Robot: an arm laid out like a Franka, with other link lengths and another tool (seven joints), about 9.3 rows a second.
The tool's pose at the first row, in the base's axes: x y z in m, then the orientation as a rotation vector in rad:
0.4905 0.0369 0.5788 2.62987 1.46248 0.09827
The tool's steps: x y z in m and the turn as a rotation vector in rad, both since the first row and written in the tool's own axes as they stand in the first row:
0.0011 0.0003 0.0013 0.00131 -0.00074 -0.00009
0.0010 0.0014 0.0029 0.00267 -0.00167 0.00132
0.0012 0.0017 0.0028 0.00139 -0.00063 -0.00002
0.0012 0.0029 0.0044 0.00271 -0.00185 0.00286
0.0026 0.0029 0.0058 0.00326 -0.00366 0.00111
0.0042 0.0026 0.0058 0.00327 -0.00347 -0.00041
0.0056 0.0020 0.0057 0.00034 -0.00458 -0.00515
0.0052 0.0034 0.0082 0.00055 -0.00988 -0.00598
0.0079 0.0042 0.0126 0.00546 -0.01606 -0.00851
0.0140 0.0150 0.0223 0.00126 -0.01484 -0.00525
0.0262 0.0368 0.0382 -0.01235 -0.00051 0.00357
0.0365 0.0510 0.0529 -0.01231 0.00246 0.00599
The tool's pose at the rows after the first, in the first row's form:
0.4915 0.0376 0.5776 2.63058 1.46293 0.09635
0.4926 0.0368 0.5761 2.63241 1.46139 0.09430
0.4929 0.0368 0.5763 2.63074 1.46291 0.09645
0.4941 0.0360 0.5749 2.63355 1.45935 0.09418
0.4950 0.0371 0.5735 2.63205 1.46130 0.09121
0.4956 0.0386 0.5734 2.63097 1.46334 0.09131
0.4958 0.0401 0.5734 2.62470 1.46789 0.09143
0.4971 0.0389 0.5711 2.62245 1.46739 0.08417
0.4997 0.0404 0.5669 2.62226 1.47083 0.07224
0.5132 0.0391 0.5588 2.62188 1.46518 0.07717
0.5399 0.0368 0.5462 2.62267 1.45236 0.10663
0.5590 0.0369 0.5336 2.62550 1.45015 0.11078

